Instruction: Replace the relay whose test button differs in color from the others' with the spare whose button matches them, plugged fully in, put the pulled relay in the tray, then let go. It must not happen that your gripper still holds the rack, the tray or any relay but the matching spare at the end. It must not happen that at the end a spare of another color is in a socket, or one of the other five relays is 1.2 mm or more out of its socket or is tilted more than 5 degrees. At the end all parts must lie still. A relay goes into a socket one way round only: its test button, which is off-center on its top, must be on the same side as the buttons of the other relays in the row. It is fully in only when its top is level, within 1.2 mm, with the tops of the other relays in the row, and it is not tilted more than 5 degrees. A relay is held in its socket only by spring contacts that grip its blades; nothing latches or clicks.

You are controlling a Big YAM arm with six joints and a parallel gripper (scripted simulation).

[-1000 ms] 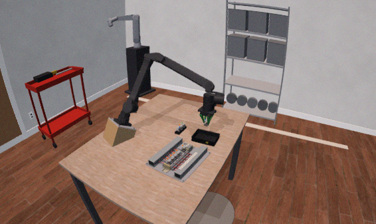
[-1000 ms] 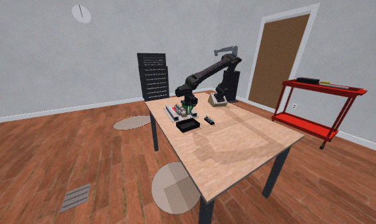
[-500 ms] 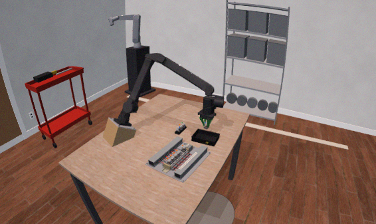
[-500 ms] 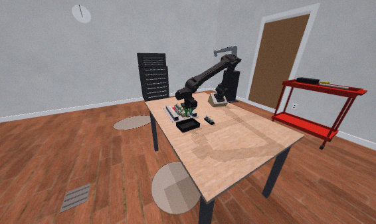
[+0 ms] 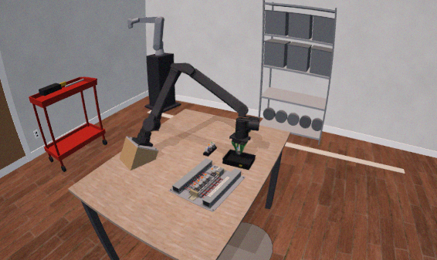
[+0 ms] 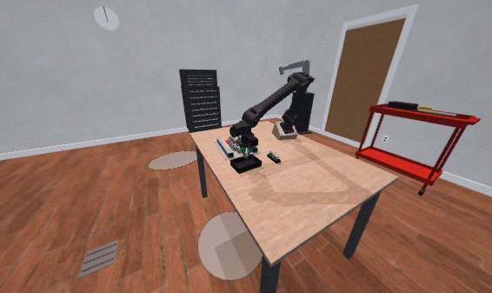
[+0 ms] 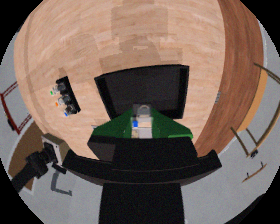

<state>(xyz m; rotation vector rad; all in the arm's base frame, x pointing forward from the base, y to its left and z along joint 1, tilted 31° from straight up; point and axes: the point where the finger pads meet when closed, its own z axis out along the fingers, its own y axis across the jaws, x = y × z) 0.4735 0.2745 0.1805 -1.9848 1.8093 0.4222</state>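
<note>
Now: the black tray 6 cm below my hand. From my hand the other things lie so: small black stand (20 cm behind, 2 cm to the right, 7 cm below).
</note>
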